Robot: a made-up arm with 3 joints. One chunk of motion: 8 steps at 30 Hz.
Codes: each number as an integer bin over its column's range. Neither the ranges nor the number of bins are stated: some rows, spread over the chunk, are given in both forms.
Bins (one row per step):
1: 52 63 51 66 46 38
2: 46 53 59 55 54 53
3: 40 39 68 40 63 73
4: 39 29 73 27 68 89
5: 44 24 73 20 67 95
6: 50 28 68 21 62 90
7: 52 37 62 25 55 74
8: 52 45 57 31 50 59
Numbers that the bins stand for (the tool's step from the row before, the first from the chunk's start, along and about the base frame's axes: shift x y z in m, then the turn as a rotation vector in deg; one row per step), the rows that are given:
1: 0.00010 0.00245 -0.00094 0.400 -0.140 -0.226
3: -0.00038 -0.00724 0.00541 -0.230 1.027 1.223
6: 0.00002 -0.01169 0.00541 -0.691 0.959 1.927
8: 0.00010 -0.00482 0.00130 -0.448 0.134 0.643
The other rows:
2: -0.00014 -0.00159 0.00205 0.133 0.409 0.395
4: -0.00042 -0.01128 0.00728 -0.545 1.371 1.886
5: -0.00022 -0.01330 0.00728 -0.715 1.302 2.134
7: 0.00010 -0.00805 0.00317 -0.594 0.478 1.265

